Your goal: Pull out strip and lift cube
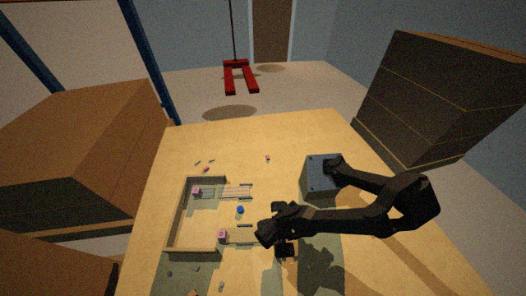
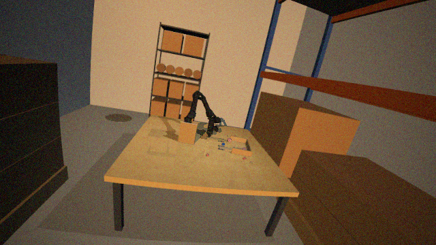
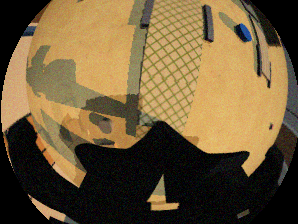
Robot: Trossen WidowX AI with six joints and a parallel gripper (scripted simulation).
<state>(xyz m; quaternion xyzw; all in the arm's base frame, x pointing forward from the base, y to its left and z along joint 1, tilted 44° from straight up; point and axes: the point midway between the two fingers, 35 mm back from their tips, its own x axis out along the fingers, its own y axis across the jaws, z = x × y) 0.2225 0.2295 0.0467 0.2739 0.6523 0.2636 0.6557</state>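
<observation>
Right now the long meshed strip is 10 cm ahead of my gripper tip. Also, from my gripper tip: small blue cylinder 15 cm ahead, 11 cm to the right.
</observation>
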